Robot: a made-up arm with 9 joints. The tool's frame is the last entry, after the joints.
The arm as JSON. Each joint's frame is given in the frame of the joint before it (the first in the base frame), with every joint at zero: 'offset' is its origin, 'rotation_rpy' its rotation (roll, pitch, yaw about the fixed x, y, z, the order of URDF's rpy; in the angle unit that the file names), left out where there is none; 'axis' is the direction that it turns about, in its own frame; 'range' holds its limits. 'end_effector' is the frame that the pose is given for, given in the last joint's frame.
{
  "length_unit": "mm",
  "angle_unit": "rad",
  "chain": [
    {
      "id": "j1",
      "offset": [
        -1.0,
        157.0,
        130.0
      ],
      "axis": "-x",
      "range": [
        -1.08,
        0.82
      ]
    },
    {
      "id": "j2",
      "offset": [
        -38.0,
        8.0,
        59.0
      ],
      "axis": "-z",
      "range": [
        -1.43,
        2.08
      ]
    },
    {
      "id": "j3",
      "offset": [
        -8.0,
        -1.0,
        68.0
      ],
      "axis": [
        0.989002,
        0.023,
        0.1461
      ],
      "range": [
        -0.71,
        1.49
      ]
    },
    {
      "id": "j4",
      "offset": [
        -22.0,
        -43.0,
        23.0
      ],
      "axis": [
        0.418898,
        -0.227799,
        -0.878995
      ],
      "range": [
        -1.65,
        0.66
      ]
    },
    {
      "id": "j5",
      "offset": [
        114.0,
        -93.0,
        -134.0
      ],
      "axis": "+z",
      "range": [
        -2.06,
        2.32
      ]
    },
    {
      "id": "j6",
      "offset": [
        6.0,
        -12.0,
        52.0
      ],
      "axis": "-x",
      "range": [
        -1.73,
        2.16
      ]
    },
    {
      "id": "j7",
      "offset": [
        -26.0,
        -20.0,
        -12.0
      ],
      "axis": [
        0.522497,
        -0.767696,
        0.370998
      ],
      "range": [
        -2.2,
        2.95
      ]
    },
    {
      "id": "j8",
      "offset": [
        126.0,
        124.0,
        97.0
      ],
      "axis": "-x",
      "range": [
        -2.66,
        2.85
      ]
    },
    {
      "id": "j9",
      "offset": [
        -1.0,
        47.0,
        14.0
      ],
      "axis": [
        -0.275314,
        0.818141,
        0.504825
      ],
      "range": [
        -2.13,
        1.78
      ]
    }
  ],
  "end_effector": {
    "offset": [
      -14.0,
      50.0,
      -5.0
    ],
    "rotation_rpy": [
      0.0,
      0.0,
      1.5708
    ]
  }
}
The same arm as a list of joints. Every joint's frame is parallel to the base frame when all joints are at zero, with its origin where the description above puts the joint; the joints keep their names.
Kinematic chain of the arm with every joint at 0, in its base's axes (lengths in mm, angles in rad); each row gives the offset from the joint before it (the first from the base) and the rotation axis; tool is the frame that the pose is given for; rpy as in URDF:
j1: xyz -1.0 157.0 130.0 axis -x
j2: xyz -38.0 8.0 59.0 axis -z
j3: xyz -8.0 -1.0 68.0 axis 0.989002 0.023 0.1461
j4: xyz -22.0 -43.0 23.0 axis 0.418898 -0.227799 -0.878995
j5: xyz 114.0 -93.0 -134.0 axis +z
j6: xyz 6.0 -12.0 52.0 axis -x
j7: xyz -26.0 -20.0 -12.0 axis 0.522497 -0.767696 0.370998
j8: xyz 126.0 124.0 97.0 axis -x
j9: xyz -1.0 47.0 14.0 axis -0.275314 0.818141 0.504825
tool: xyz -14.0 50.0 -5.0 rpy 0.0000 0.0000 1.5708
Joint limits (rad, base to tool): -1.0800..0.8200 -1.4300..2.0800 -0.7100..1.4900 -1.6500..0.6600 -2.0600..2.3200 -1.7300..2.1600 -2.2000..2.9500 -2.6600..2.8500 -2.1300..1.7800

